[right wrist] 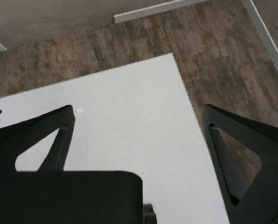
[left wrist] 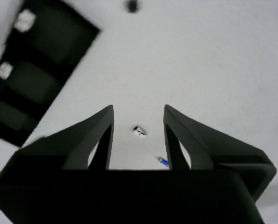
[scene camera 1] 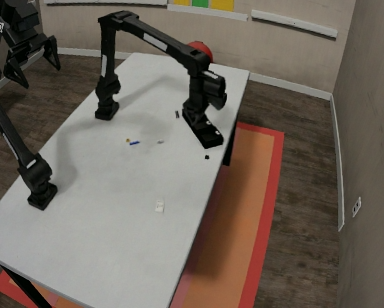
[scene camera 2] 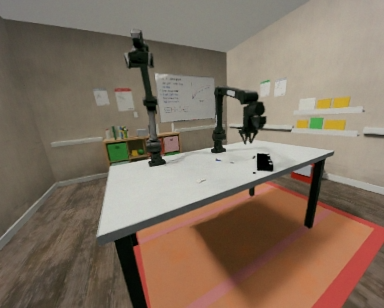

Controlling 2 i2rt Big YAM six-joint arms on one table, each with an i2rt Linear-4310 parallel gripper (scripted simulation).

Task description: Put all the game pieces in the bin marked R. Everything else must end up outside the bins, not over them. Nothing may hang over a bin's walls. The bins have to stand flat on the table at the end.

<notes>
I see my left gripper [left wrist: 138, 112], my right gripper [scene camera 1: 44, 78] and a black three-compartment bin strip [scene camera 1: 214, 138].
My right gripper also shows in the right wrist view [right wrist: 138, 111]. The right wrist view misses the black three-compartment bin strip: it is out of frame.
</notes>
